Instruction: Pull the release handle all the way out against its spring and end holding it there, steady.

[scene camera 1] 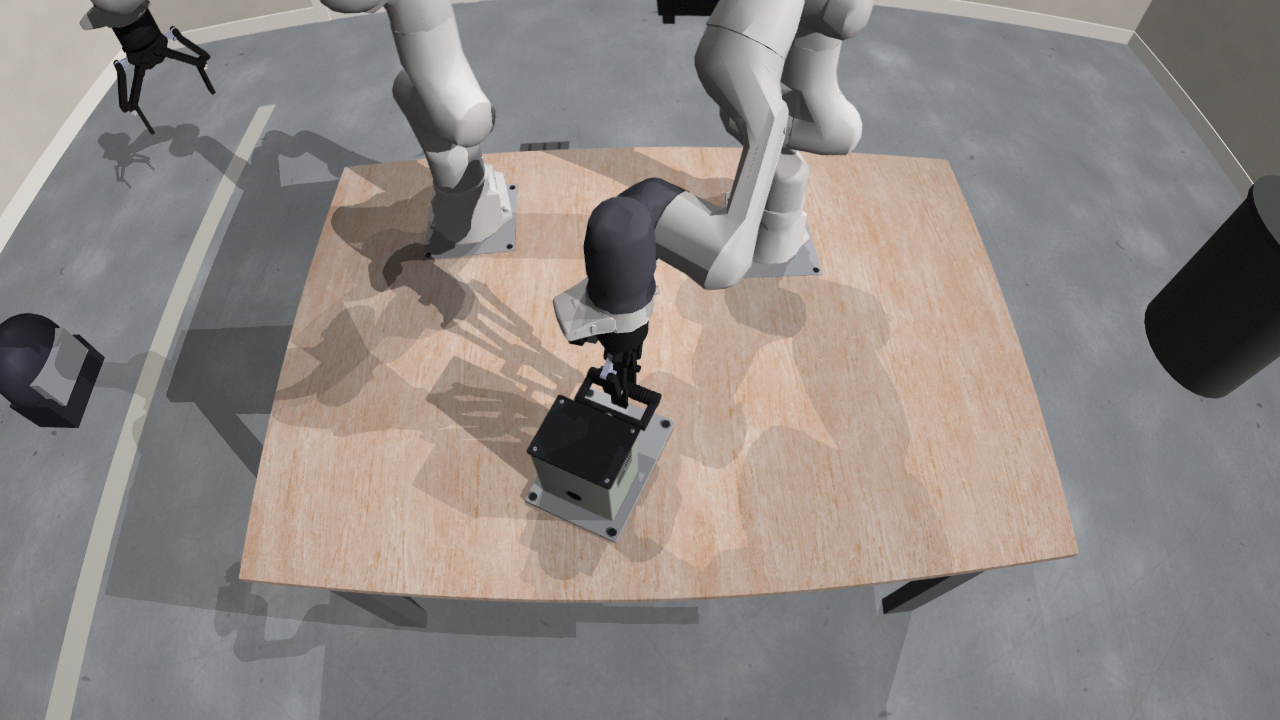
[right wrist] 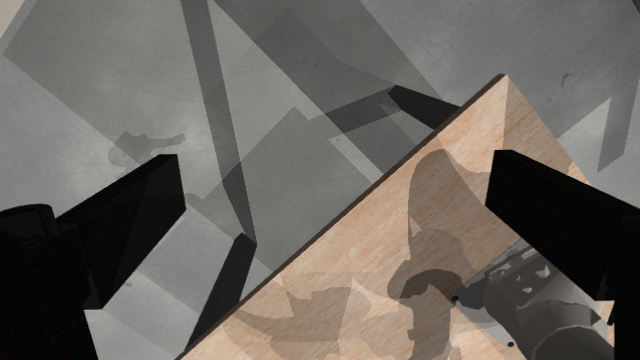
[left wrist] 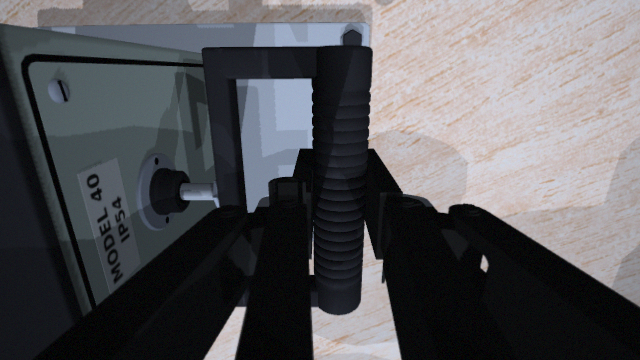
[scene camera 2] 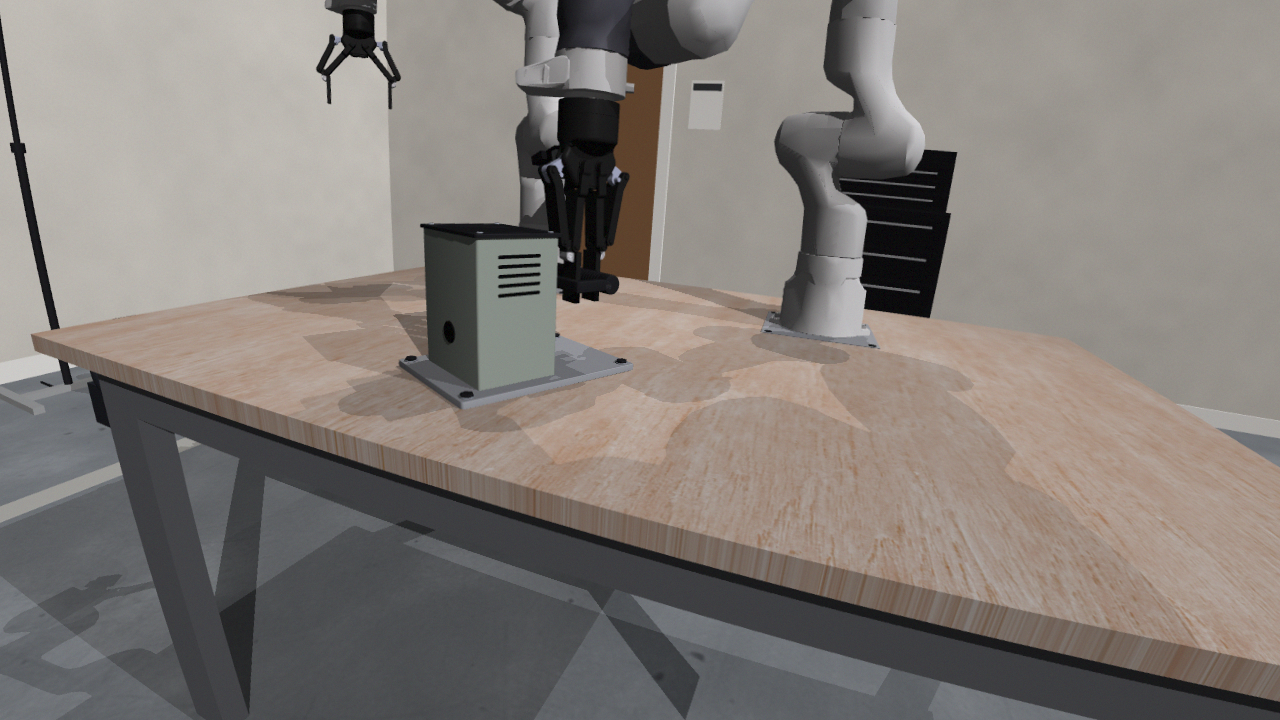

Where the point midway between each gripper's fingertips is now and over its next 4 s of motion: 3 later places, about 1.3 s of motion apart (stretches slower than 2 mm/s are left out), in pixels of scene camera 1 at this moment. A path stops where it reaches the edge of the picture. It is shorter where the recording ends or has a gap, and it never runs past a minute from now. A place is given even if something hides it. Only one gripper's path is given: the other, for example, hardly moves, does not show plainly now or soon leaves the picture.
My left gripper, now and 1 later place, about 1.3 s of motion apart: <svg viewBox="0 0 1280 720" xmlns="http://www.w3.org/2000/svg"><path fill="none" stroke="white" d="M624 396L636 372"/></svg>
